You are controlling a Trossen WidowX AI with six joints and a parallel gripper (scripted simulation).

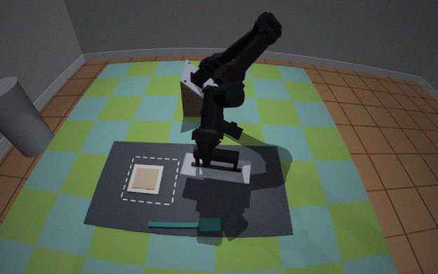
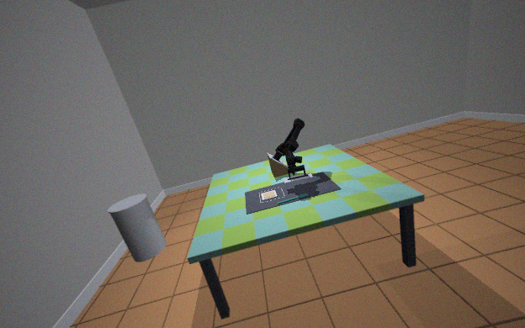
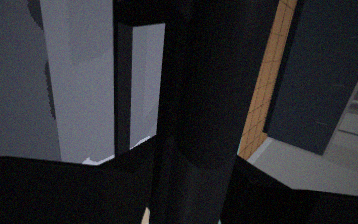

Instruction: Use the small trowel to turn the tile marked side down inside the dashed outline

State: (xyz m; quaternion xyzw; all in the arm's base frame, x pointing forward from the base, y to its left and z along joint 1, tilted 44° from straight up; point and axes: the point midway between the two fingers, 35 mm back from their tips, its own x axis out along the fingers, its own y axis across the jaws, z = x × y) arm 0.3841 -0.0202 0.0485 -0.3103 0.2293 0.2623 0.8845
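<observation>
Right now the dark mat is 10 mm behind my gripper tip, 60 mm to the right of it and 140 mm below it. From my gripper tip the other things lie so: tile: 40 mm behind, 200 mm to the right, 110 mm below; dark grey trowel: 30 mm behind, 10 mm to the left, 10 mm below; teal flat tool: 130 mm ahead, 60 mm to the right, 110 mm below.
</observation>
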